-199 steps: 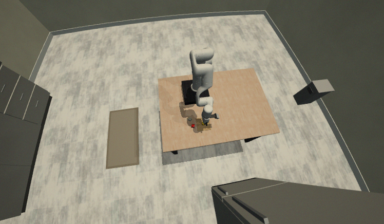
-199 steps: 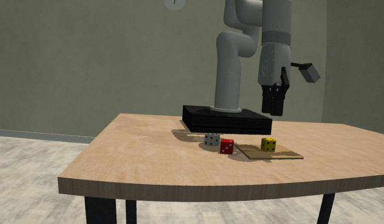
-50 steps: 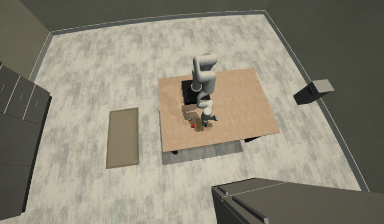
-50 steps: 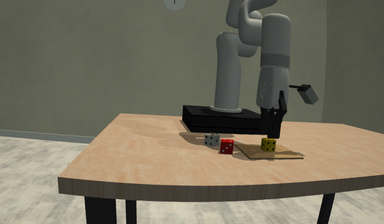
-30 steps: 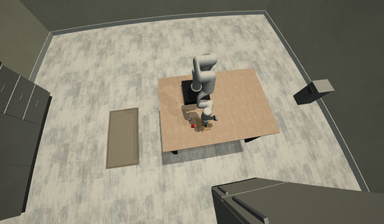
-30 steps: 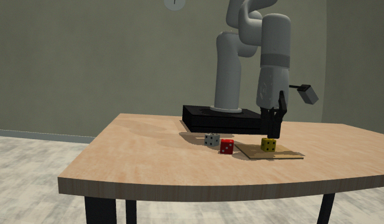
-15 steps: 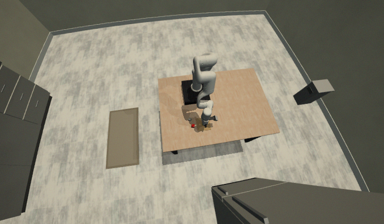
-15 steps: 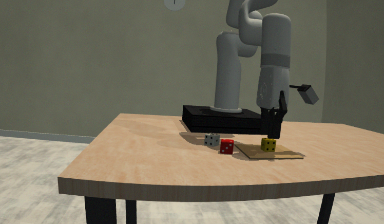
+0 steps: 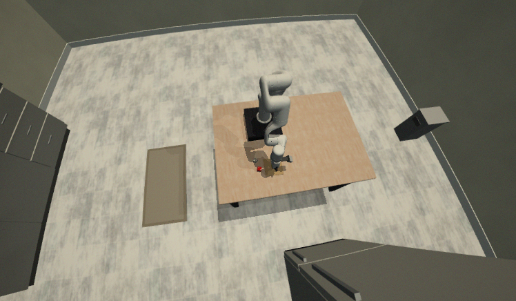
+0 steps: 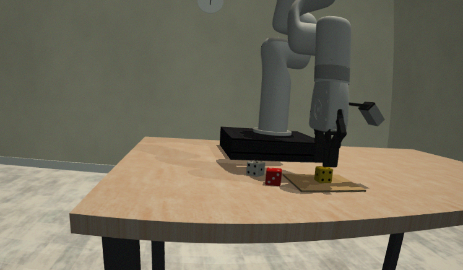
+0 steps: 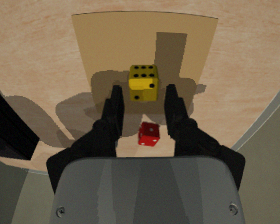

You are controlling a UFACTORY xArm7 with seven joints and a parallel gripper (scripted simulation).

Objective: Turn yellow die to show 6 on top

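Right now the yellow die is 40 mm below my hand. Also, from my hand: white die: 60 mm behind, 130 mm to the right, 40 mm below; then red die: 10 mm ahead, 110 mm to the right, 40 mm below; then tan mat: 60 mm below.
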